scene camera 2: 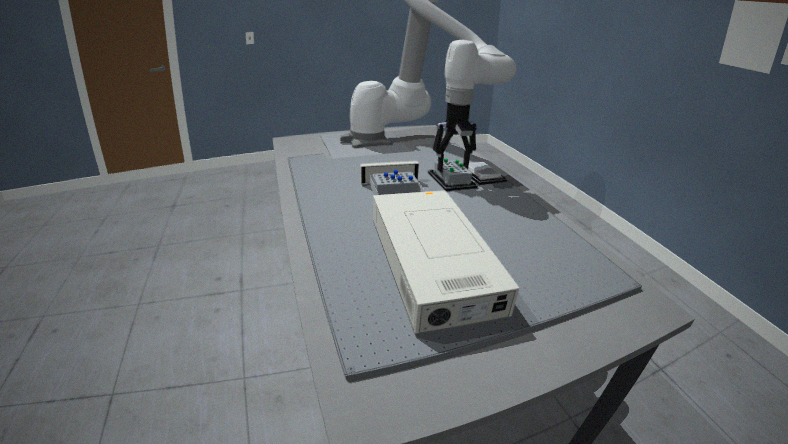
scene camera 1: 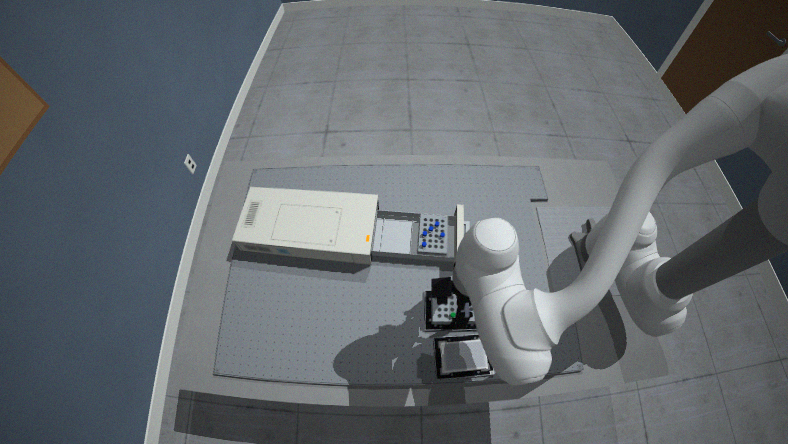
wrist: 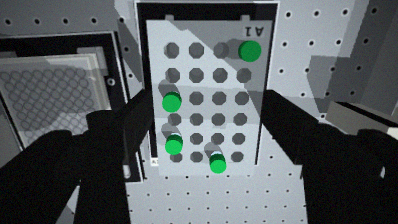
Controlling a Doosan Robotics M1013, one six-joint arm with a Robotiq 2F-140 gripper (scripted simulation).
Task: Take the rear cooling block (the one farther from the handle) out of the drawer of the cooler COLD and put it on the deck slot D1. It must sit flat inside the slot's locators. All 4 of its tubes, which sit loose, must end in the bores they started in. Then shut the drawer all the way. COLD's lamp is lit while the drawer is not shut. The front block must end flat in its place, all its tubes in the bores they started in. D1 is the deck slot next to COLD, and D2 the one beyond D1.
Labels:
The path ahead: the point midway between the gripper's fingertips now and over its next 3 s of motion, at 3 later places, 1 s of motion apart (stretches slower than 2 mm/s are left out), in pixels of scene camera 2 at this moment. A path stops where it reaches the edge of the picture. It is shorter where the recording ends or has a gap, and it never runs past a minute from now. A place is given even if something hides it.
My gripper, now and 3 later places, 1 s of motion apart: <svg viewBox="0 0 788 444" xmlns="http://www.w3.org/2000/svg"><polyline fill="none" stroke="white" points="452,169 454,155 455,144 437,142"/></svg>

